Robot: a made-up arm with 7 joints.
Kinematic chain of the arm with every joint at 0, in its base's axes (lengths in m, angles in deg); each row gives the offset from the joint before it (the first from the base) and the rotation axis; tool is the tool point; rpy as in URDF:
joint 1: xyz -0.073 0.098 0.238 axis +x
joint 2: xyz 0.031 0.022 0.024 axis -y
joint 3: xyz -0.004 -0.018 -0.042 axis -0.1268 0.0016 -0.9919
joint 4: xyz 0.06 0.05 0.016 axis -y
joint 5: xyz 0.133 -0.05 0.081 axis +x
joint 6: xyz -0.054 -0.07 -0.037 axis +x
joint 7: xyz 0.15 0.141 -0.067 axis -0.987 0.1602 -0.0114
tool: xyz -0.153 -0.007 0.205 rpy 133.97 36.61 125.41
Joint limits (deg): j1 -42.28..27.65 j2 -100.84..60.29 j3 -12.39..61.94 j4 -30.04..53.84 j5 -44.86..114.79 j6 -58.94..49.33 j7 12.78..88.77
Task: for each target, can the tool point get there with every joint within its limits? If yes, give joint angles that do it. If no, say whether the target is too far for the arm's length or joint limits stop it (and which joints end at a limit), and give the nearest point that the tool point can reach.
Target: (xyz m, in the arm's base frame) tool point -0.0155 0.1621 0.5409
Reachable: yes | joints 19.04 8.40 5.56 24.67 1.91 20.25 44.39
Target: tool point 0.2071 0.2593 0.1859
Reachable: yes | joints 20.44 -54.84 36.33 11.40 21.14 -11.34 53.23
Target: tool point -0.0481 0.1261 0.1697
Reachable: no: joint limits stop it (at a limit: joint 1, joint 2, joint 4, joint 5, joint 7) | nearest point -0.0488 0.1524 0.1026 | short by 0.072 m
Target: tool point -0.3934 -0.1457 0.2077
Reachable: no: joint limits stop it (at a limit: joint 1, joint 2, joint 3, joint 6, joint 7) | nearest point -0.3441 -0.1235 0.2207 | short by 0.056 m
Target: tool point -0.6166 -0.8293 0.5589
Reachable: no: too far | nearest point -0.2149 -0.2828 0.4012 | short by 0.696 m
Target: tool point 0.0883 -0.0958 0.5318
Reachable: yes | joints 10.16 17.91 50.84 -19.28 76.15 -7.84 50.65
